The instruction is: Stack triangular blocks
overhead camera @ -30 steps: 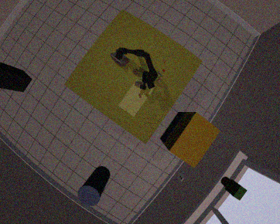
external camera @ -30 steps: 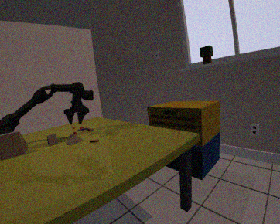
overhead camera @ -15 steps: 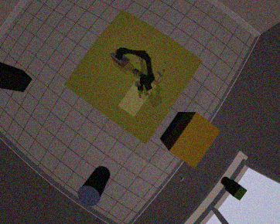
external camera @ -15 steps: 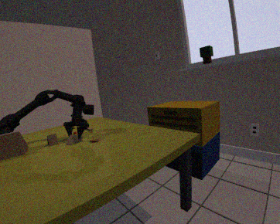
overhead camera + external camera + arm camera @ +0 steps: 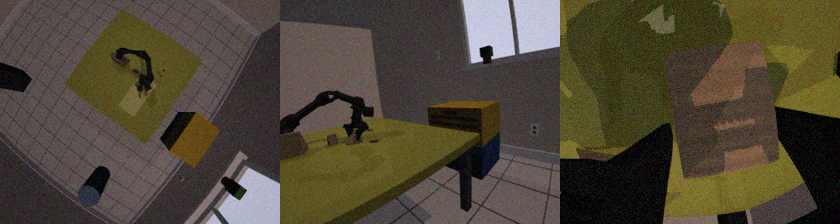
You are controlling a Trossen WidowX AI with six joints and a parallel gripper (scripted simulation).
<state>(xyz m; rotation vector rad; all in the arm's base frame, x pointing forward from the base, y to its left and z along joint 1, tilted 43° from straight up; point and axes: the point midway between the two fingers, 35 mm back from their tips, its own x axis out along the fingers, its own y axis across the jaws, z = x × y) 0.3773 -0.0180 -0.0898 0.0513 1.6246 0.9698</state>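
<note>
My gripper tip is 10 cm short of the brown piece, 10 cm to the left of it and 1 cm above it.
</note>
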